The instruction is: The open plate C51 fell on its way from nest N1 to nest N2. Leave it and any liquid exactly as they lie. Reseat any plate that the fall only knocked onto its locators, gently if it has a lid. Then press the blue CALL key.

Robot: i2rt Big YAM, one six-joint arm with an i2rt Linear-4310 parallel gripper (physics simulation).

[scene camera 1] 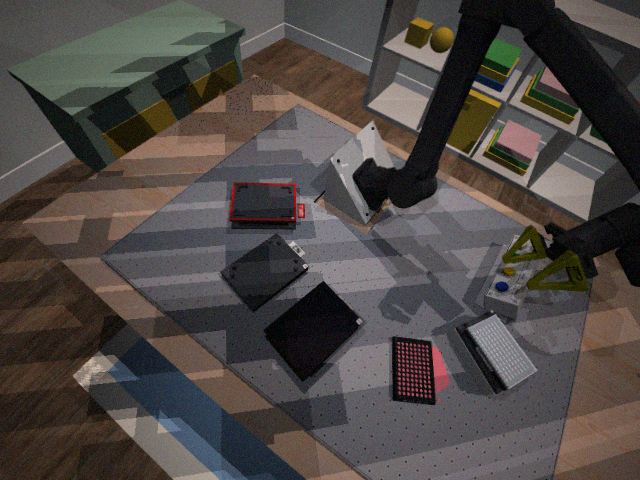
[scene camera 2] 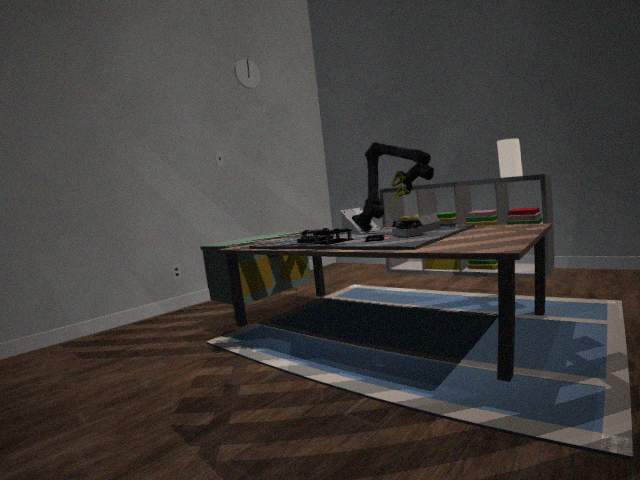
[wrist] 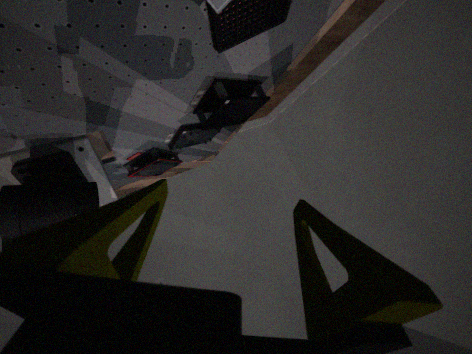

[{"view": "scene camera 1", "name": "my gripper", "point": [514, 272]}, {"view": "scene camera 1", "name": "button box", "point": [506, 305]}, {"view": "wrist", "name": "my gripper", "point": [233, 196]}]
